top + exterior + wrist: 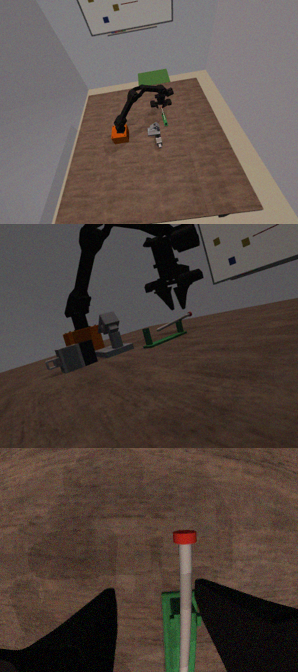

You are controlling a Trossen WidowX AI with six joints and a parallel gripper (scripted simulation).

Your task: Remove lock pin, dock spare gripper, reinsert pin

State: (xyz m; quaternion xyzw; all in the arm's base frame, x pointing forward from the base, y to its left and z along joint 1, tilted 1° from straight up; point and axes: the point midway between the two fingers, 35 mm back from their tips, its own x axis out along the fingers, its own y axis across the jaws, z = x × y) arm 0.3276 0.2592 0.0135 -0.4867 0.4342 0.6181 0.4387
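Now: gripper tip 9 cm to the left of the green rack, 5 cm above it and 4 cm short of it. The rest, counted from my gripper tip: grey mount (21 cm to the right, 4 cm behind, 2 cm below); spare gripper (33 cm to the right, 4 cm below).
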